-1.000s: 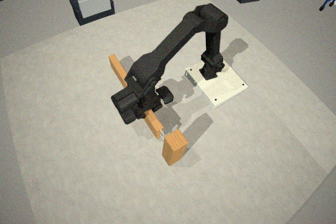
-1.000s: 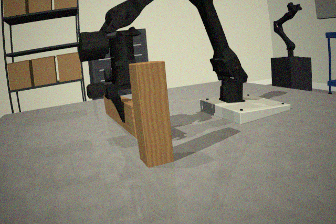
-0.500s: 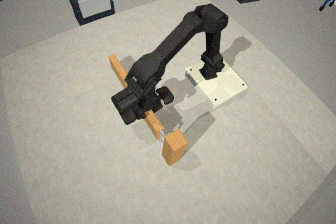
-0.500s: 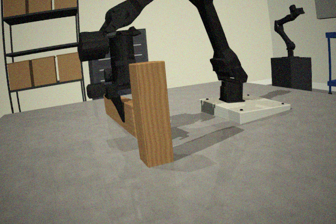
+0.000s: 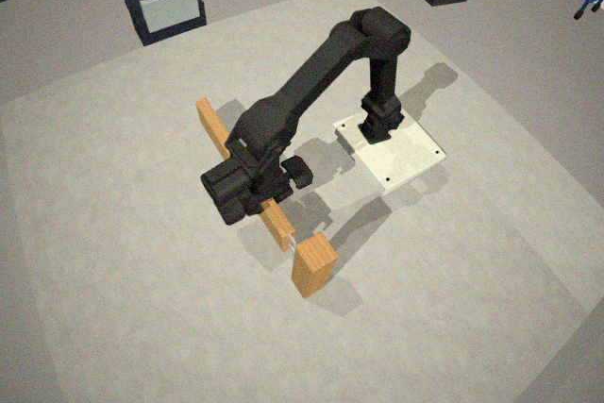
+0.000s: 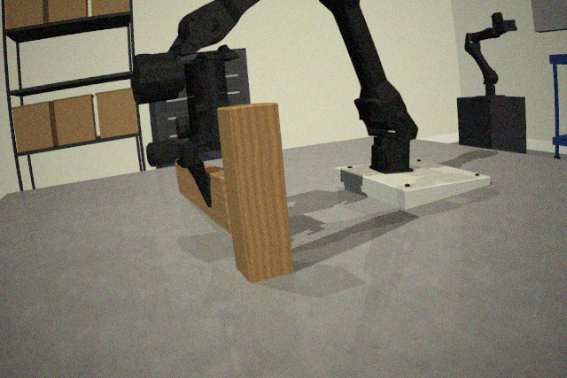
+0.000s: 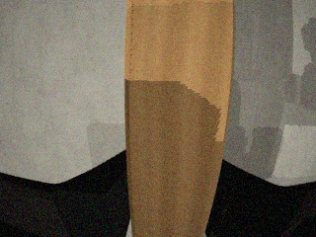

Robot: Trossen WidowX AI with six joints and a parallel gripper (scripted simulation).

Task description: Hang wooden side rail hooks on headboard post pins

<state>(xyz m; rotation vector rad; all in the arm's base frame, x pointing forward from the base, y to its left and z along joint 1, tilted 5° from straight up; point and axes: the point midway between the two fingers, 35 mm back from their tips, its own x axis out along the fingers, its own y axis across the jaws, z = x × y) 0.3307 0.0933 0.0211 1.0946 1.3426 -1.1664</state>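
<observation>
My gripper tip is 2 cm past the headboard post, 16 cm to the right of it and 4 cm below it.
</observation>
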